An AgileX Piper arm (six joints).
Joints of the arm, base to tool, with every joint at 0 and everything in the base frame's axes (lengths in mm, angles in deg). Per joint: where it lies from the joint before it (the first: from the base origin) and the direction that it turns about. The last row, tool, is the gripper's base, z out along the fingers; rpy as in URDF.
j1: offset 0 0 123 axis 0 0 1
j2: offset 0 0 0 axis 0 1 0
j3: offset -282.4 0 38.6 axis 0 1 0
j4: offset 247.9 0 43.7 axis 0.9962 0 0.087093
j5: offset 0 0 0 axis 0 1 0
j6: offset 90.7 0 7.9 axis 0.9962 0 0.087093
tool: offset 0 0 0 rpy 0 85 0
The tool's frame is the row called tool.
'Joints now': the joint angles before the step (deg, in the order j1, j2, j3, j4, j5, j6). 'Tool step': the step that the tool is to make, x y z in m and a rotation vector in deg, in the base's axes. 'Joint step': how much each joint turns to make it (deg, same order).
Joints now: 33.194 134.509 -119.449 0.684 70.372 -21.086
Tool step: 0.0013 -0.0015 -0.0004 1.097 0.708 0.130
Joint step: -0.487 0.093 -0.074 1.476 -0.001 -0.887
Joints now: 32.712 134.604 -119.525 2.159 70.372 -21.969
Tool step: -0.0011 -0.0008 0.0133 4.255 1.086 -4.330
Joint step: -0.647 -1.442 -0.122 3.658 -0.006 3.149
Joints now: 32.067 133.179 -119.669 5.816 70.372 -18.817
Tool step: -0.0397 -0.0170 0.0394 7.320 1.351 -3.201
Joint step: -0.378 -13.212 15.276 6.966 -4.977 0.908
